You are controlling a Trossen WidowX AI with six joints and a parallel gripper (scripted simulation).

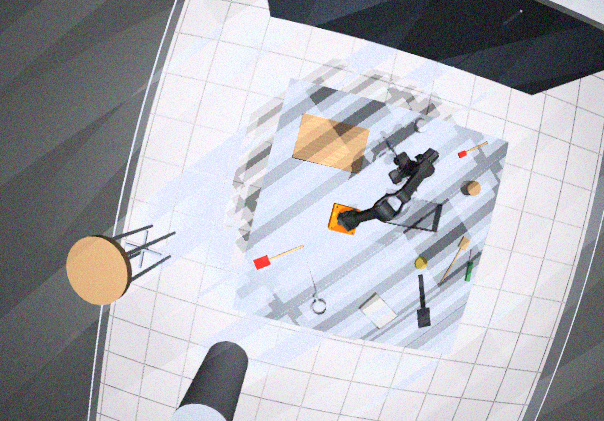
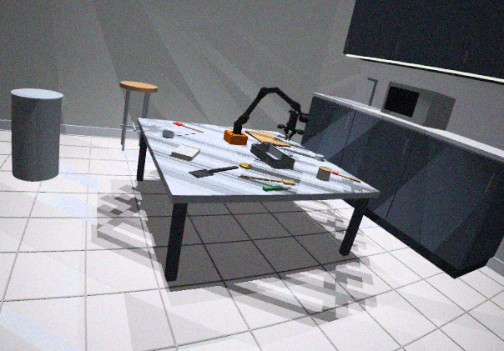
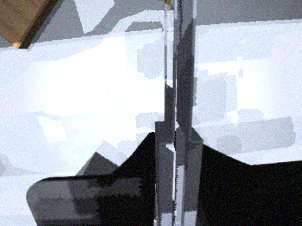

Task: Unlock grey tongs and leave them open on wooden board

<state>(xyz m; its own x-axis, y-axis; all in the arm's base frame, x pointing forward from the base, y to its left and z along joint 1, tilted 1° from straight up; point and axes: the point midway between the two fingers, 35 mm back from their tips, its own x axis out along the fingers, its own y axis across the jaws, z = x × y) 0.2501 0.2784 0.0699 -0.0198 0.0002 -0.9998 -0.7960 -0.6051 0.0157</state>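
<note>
My gripper tip is now 350 mm past the wooden board, 100 mm to the right of it and 100 mm above it. Round my gripper tip: yellow disc: 220 mm ahead, 490 mm to the right, 90 mm below; roasting tin: 110 mm ahead, 220 mm to the right, 70 mm below; wood-topped cup: 440 mm ahead, 50 mm to the right, 70 mm below.
</note>
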